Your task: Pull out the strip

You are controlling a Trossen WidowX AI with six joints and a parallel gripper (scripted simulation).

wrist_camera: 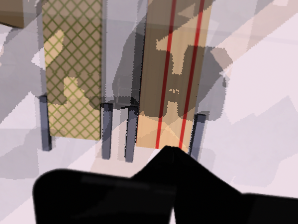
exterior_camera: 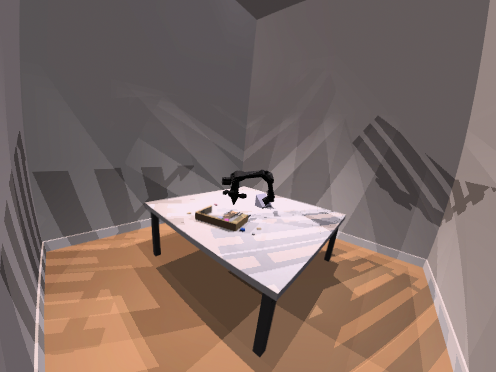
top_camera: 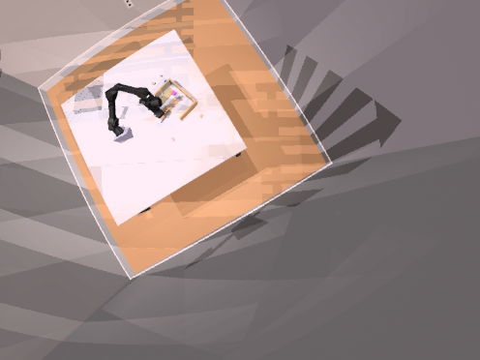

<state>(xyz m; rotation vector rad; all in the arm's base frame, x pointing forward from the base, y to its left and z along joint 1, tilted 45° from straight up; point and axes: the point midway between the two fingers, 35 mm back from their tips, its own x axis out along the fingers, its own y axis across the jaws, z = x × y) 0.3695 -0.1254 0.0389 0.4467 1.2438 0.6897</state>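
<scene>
Now: the green cross-hatched strip 7 cm ahead of my gripper tip, 12 cm to the left of it and 7 cm below it.
</scene>
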